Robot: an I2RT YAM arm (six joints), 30 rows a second.
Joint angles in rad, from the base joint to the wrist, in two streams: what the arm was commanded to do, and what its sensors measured. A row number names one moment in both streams.
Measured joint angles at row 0: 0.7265 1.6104 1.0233 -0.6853 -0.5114 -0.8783
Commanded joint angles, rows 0 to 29: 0.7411 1.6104 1.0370 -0.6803 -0.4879 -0.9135; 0.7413 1.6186 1.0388 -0.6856 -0.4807 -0.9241; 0.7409 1.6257 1.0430 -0.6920 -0.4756 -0.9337; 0.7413 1.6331 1.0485 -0.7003 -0.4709 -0.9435; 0.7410 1.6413 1.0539 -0.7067 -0.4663 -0.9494; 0.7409 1.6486 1.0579 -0.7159 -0.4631 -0.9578; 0.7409 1.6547 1.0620 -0.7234 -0.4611 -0.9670; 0.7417 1.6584 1.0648 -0.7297 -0.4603 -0.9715; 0.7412 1.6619 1.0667 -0.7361 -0.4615 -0.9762; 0.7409 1.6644 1.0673 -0.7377 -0.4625 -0.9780; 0.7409 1.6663 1.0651 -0.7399 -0.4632 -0.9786; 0.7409 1.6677 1.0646 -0.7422 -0.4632 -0.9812; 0.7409 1.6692 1.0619 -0.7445 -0.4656 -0.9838; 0.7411 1.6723 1.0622 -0.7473 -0.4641 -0.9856; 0.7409 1.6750 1.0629 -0.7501 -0.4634 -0.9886; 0.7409 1.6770 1.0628 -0.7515 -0.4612 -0.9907; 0.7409 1.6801 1.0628 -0.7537 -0.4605 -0.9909; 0.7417 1.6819 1.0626 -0.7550 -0.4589 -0.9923; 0.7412 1.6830 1.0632 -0.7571 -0.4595 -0.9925; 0.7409 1.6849 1.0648 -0.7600 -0.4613 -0.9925; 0.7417 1.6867 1.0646 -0.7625 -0.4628 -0.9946; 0.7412 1.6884 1.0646 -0.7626 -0.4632 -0.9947; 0.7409 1.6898 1.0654 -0.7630 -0.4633 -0.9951; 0.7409 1.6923 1.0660 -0.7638 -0.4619 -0.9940; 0.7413 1.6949 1.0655 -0.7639 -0.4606 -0.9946; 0.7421 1.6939 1.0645 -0.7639 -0.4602 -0.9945; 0.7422 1.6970 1.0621 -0.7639 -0.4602 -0.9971; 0.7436 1.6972 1.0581 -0.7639 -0.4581 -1.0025; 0.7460 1.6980 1.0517 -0.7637 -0.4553 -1.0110; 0.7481 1.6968 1.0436 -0.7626 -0.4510 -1.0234
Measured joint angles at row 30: 0.7269 1.6886 1.0233 -0.7525 -0.4507 -0.9798
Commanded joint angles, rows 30 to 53: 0.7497 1.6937 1.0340 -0.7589 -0.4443 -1.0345; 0.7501 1.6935 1.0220 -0.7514 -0.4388 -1.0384; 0.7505 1.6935 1.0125 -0.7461 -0.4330 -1.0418; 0.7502 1.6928 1.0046 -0.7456 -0.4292 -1.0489; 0.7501 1.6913 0.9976 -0.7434 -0.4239 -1.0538; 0.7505 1.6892 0.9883 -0.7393 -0.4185 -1.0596; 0.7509 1.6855 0.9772 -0.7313 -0.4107 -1.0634; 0.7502 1.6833 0.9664 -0.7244 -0.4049 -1.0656; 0.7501 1.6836 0.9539 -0.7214 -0.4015 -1.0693; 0.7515 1.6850 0.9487 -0.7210 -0.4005 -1.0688; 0.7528 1.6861 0.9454 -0.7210 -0.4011 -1.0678; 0.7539 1.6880 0.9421 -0.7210 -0.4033 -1.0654; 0.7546 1.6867 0.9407 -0.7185 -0.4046 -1.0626; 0.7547 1.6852 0.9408 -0.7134 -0.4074 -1.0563; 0.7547 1.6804 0.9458 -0.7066 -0.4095 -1.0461; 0.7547 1.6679 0.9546 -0.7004 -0.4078 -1.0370; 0.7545 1.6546 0.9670 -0.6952 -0.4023 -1.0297; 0.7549 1.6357 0.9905 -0.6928 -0.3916 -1.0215; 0.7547 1.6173 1.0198 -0.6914 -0.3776 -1.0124; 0.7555 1.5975 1.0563 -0.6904 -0.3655 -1.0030; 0.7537 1.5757 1.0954 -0.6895 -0.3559 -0.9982; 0.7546 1.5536 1.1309 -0.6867 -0.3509 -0.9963; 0.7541 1.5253 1.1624 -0.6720 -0.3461 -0.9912; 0.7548 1.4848 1.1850 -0.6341 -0.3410 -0.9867
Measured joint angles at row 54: 0.7395 1.6386 1.0359 -0.7238 -0.3695 -1.0111
